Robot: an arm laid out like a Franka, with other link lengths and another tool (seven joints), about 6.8 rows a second.
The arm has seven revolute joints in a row. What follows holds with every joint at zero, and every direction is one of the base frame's.
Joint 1 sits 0.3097 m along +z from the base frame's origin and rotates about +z.
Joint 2 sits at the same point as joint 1 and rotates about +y.
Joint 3 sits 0.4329 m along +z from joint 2 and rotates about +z.
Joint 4 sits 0.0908 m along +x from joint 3 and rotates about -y.
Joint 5 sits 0.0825 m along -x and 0.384 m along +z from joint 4 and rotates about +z.
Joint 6 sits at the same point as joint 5 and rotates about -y.
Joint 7 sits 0.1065 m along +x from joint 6 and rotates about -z.
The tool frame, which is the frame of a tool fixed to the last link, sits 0.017 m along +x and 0.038 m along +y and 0.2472 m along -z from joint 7; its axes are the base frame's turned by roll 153.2, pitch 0 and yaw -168.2 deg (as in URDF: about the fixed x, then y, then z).
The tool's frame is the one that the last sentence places.
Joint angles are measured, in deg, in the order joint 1, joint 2, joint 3, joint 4, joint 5, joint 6, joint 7. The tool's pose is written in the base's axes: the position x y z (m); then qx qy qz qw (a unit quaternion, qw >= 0). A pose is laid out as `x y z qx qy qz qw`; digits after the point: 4 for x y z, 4 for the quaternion.
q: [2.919 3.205 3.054 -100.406 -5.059 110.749 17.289]
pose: 0.6656 0.0840 0.4961 -0.0319 0.9779 0.1977 0.0602
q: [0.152 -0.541 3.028 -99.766 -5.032 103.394 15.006]
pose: 0.6273 0.0488 0.5244 -0.0171 0.9807 0.1913 0.0357
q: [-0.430 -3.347 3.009 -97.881 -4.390 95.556 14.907]
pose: 0.5904 0.0417 0.5524 -0.0013 0.9811 0.1934 0.0108
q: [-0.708 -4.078 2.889 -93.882 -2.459 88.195 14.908]
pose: 0.5680 0.0441 0.5797 -0.0113 -0.9779 -0.2084 0.0107
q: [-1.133 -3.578 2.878 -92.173 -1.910 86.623 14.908]
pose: 0.5686 0.0420 0.5866 -0.0161 -0.9768 -0.2132 0.0131
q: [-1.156 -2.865 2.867 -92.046 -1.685 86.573 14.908]
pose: 0.5722 0.0426 0.5807 -0.0176 -0.9762 -0.2152 0.0185
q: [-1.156 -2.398 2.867 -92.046 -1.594 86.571 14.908]
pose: 0.5743 0.0429 0.5760 -0.0184 -0.9760 -0.2160 0.0226
